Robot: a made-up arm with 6 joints. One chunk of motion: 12 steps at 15 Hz.
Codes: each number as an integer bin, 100 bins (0 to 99) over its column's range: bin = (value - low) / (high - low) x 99, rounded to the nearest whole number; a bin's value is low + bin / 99 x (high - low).
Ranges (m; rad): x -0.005..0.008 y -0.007..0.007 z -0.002..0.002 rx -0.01..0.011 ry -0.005..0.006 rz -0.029..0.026
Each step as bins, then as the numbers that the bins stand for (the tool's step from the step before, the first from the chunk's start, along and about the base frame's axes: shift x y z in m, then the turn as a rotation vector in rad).
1 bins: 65 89 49 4 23 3
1 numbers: 0.00354 0.00559 -0.00002 -0.00915 -0.00244 -0.02733
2 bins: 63 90 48 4 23 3
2 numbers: 0.00327 0.00573 -0.00006 -0.00915 -0.00244 -0.02733
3 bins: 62 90 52 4 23 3
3 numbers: 0.00314 0.00573 0.00010 -0.00915 -0.00244 -0.02733
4 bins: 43 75 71 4 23 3
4 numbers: 0.00065 0.00361 0.00087 -0.00915 -0.00244 -0.02733
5 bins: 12 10 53 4 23 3
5 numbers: -0.00342 -0.00559 0.00014 -0.00915 -0.00244 -0.02733
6 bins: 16 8 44 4 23 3
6 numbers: -0.00290 -0.00587 -0.00022 -0.00915 -0.00244 -0.02733
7 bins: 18 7 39 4 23 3
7 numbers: -0.00264 -0.00601 -0.00042 -0.00915 -0.00244 -0.02733
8 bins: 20 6 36 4 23 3
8 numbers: -0.00237 -0.00615 -0.00055 -0.00915 -0.00244 -0.02733
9 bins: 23 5 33 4 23 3
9 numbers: -0.00198 -0.00629 -0.00067 -0.00915 -0.00244 -0.02733
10 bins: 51 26 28 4 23 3
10 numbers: 0.00170 -0.00332 -0.00087 -0.00915 -0.00244 -0.02733
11 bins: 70 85 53 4 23 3
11 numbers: 0.00419 0.00502 0.00014 -0.00915 -0.00244 -0.02733
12 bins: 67 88 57 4 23 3
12 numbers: 0.00380 0.00544 0.00030 -0.00915 -0.00244 -0.02733
